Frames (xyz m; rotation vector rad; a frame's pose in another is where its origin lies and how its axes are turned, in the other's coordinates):
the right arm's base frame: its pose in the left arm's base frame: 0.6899 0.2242 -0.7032 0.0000 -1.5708 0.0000
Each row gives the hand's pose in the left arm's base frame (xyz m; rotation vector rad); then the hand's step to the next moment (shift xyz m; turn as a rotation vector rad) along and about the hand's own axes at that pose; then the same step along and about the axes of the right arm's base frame.
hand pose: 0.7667 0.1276 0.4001 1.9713 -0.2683 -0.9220
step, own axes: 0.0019 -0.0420 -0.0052 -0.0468 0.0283 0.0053
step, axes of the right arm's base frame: -0.0335 0.0259 0.0021 0.0447 0.0049 0.0315
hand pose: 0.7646 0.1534 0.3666 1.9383 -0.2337 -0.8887
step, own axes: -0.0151 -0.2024 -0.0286 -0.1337 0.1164 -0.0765
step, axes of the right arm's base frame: -0.1523 0.1335 0.0313 0.1827 0.0584 0.0218
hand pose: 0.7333 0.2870 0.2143 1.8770 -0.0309 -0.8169
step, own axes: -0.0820 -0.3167 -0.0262 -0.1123 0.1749 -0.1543
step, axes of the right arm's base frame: -0.2122 0.1970 0.1545 0.2374 0.0863 -0.0567
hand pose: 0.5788 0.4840 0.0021 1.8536 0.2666 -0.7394
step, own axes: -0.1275 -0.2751 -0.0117 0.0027 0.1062 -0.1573
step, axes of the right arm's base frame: -0.1302 0.1416 0.2347 0.1164 0.0985 -0.1130
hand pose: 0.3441 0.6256 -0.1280 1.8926 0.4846 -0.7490
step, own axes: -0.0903 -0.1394 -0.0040 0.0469 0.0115 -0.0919
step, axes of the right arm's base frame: -0.0288 0.0616 0.1516 0.0036 0.0789 -0.0674
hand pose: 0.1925 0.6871 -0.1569 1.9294 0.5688 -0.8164
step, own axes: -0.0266 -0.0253 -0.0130 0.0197 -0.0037 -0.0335
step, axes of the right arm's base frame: 0.0095 0.0217 0.0309 -0.0052 0.0325 -0.0210
